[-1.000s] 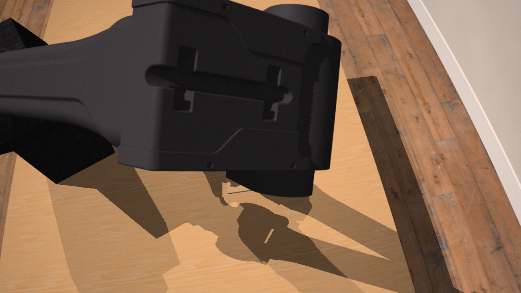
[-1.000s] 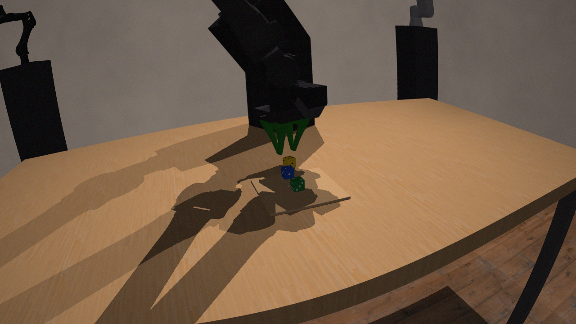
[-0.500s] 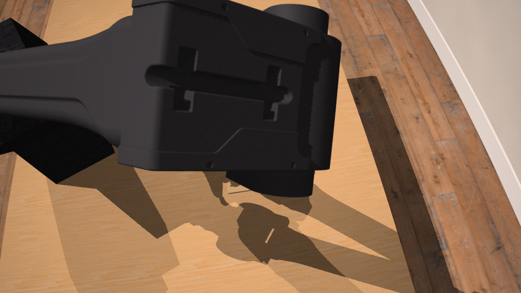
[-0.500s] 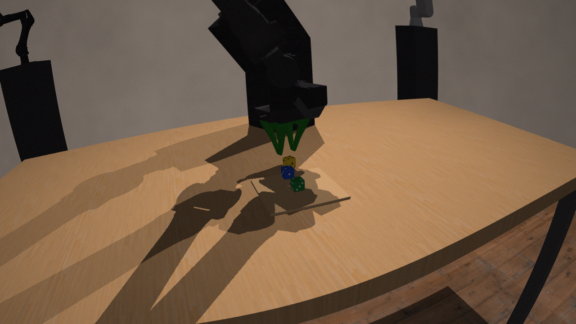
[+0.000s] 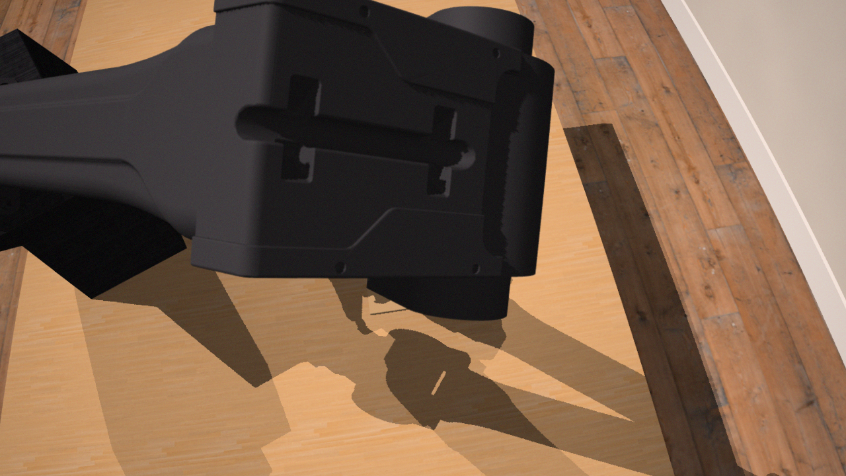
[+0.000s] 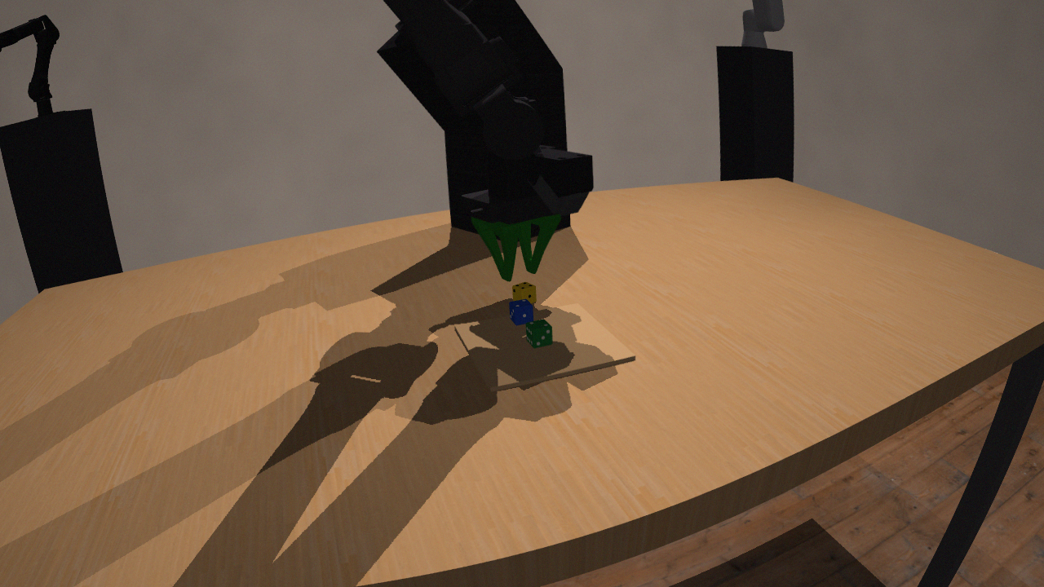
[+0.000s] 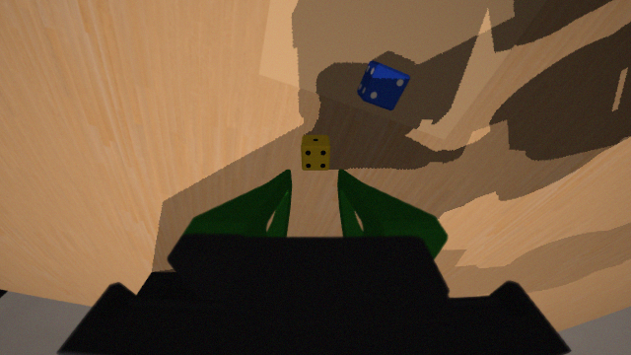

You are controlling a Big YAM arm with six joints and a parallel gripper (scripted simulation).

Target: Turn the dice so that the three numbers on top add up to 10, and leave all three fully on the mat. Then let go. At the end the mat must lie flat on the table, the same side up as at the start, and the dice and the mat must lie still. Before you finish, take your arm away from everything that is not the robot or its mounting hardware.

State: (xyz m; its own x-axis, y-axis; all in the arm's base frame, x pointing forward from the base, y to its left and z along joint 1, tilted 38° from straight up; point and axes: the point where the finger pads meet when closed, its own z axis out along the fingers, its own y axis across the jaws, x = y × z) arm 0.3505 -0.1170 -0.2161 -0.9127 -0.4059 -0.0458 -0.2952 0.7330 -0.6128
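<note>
My hand is 10 mm short of the yellow die and 30 mm above it. From my hand the other things lie so: green die: 120 mm ahead, 20 mm to the right, 20 mm below; then blue die: 70 mm ahead, 20 mm to the right, 20 mm below; then tan mat: 120 mm ahead, 20 mm to the right, 30 mm below.
</note>
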